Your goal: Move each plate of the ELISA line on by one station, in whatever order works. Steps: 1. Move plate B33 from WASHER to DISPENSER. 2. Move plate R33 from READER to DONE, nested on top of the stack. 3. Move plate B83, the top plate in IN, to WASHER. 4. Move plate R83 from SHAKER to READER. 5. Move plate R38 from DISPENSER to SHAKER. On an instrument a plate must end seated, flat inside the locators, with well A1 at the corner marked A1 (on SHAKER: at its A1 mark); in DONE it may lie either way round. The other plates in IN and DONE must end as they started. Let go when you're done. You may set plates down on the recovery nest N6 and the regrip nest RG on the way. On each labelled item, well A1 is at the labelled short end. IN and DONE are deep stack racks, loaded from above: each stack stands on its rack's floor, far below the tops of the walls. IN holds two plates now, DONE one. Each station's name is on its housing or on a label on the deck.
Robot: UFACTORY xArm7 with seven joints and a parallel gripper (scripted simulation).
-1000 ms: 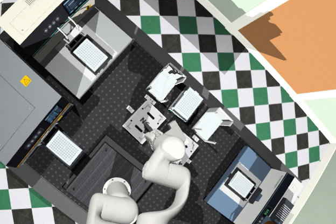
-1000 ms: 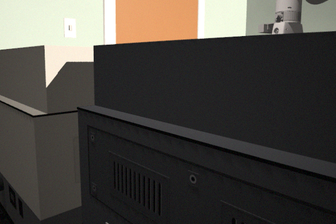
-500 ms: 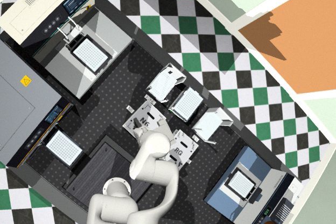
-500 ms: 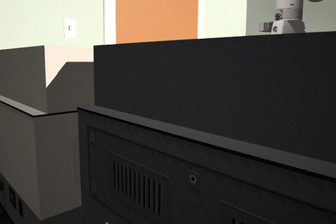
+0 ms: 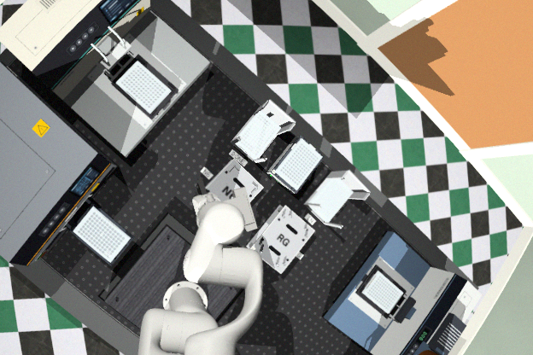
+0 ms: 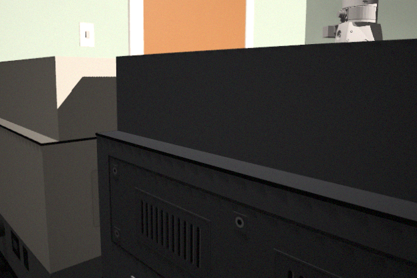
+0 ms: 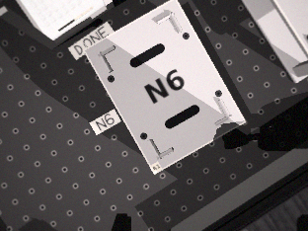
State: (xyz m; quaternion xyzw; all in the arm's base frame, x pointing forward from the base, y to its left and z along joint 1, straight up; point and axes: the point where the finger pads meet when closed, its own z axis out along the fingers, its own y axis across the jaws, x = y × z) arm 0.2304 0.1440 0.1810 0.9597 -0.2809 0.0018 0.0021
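The dark reader nest is 22 cm behind my hand, 16 cm to the left of it and 12 cm below it. The rest, counted from my hand: N6 nest (9 cm ahead, 4 cm to the right, 19 cm below); then regrip nest RG (9 cm ahead, 24 cm to the right, 17 cm below).
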